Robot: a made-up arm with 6 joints. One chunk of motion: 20 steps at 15 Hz.
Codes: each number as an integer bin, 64 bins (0 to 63) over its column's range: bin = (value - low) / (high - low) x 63, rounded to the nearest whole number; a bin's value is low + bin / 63 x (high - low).
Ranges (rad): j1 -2.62..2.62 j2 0..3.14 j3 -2.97..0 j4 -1.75..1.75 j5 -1.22..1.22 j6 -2.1..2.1
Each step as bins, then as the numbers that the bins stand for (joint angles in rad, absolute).
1 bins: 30 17 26 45 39 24
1 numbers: -0.1248 0.8473 -1.7443 0.7500 0.2905 -0.5000
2 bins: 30 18 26 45 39 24
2 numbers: -0.1248 0.8971 -1.7443 0.7500 0.2905 -0.5000
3 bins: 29 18 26 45 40 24
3 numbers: -0.2079 0.8971 -1.7443 0.7500 0.3292 -0.5000
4 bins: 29 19 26 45 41 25
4 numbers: -0.2079 0.9470 -1.7443 0.7500 0.3679 -0.4333
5 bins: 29 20 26 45 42 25
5 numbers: -0.2079 0.9968 -1.7443 0.7500 0.4067 -0.4333
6 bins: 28 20 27 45 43 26
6 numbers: -0.2911 0.9968 -1.6971 0.7500 0.4454 -0.3667
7 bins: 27 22 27 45 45 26
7 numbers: -0.3743 1.0965 -1.6971 0.7500 0.5229 -0.3667
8 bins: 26 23 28 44 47 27
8 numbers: -0.4575 1.1463 -1.6500 0.6944 0.6003 -0.3000
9 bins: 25 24 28 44 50 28
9 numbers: -0.5406 1.1962 -1.6500 0.6944 0.7165 -0.2333
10 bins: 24 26 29 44 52 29
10 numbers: -0.6238 1.2959 -1.6029 0.6944 0.7940 -0.1667
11 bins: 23 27 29 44 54 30
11 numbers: -0.7070 1.3457 -1.6029 0.6944 0.8714 -0.1000
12 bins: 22 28 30 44 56 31
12 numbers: -0.7902 1.3956 -1.5557 0.6944 0.9489 -0.0333
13 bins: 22 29 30 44 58 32
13 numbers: -0.7902 1.4454 -1.5557 0.6944 1.0263 0.0333
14 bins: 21 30 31 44 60 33
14 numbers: -0.8733 1.4952 -1.5086 0.6944 1.1038 0.1000
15 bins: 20 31 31 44 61 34
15 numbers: -0.9565 1.5451 -1.5086 0.6944 1.1425 0.1667
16 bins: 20 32 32 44 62 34
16 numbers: -0.9565 1.5949 -1.4614 0.6944 1.1813 0.1667
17 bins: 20 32 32 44 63 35
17 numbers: -0.9565 1.5949 -1.4614 0.6944 1.2200 0.2333
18 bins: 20 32 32 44 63 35
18 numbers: -0.9565 1.5949 -1.4614 0.6944 1.2200 0.2333
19 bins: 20 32 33 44 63 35
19 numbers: -0.9565 1.5949 -1.4143 0.6944 1.2200 0.2333
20 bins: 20 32 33 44 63 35
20 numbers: -0.9565 1.5949 -1.4143 0.6944 1.2200 0.2333
